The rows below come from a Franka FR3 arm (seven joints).
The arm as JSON. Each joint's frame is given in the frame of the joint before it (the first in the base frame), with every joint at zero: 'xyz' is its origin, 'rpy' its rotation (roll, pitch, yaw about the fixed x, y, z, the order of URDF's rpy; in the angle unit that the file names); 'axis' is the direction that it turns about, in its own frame. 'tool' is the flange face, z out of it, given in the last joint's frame.
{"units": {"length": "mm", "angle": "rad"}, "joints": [
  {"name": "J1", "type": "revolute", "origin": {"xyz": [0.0, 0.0, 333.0], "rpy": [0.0, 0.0, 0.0]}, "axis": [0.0, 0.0, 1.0]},
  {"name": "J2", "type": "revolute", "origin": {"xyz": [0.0, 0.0, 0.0], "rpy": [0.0, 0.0, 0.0]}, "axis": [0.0, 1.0, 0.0]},
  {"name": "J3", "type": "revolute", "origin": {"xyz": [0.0, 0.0, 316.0], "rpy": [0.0, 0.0, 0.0]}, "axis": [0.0, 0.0, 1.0]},
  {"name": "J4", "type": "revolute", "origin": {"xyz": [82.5, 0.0, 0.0], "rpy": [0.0, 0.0, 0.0]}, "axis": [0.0, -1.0, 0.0]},
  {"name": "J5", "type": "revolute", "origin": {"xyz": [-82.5, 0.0, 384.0], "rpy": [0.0, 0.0, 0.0]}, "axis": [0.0, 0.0, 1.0]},
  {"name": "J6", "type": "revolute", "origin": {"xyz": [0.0, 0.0, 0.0], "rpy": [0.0, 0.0, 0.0]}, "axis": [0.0, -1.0, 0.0]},
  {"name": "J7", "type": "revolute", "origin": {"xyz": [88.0, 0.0, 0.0], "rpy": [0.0, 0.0, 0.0]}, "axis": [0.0, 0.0, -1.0]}
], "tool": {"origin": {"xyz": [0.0, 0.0, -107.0], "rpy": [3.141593, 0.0, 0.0]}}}
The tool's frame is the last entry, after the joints.
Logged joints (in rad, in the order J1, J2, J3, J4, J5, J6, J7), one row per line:
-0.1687, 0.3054, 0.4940, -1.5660, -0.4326, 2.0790, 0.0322
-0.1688, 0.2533, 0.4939, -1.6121, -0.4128, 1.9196, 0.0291
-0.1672, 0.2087, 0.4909, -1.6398, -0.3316, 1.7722, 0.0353
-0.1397, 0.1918, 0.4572, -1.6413, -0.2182, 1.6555, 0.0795
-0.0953, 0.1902, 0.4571, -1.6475, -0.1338, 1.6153, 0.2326
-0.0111, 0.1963, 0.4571, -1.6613, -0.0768, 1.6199, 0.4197
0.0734, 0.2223, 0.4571, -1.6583, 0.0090, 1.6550, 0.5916
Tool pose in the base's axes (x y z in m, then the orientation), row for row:
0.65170, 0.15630, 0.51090, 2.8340, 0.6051, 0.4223
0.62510, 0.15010, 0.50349, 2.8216, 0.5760, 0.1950
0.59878, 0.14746, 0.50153, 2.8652, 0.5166, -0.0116
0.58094, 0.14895, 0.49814, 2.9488, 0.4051, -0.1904
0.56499, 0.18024, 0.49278, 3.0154, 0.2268, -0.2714
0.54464, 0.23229, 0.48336, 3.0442, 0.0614, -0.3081
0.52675, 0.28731, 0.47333, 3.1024, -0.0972, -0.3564
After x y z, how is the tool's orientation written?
As a rotation vector, in radians.
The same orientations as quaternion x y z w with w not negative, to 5 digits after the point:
0.96225, 0.20545, 0.14339, 0.10635
0.96961, 0.19794, 0.06701, 0.12726
0.97761, 0.17627, -0.00396, 0.11483
0.98555, 0.13539, -0.06364, 0.07942
0.99181, 0.07460, -0.08927, 0.05274
0.99390, 0.02005, -0.10059, 0.04060
0.99295, -0.03111, -0.11407, 0.00864

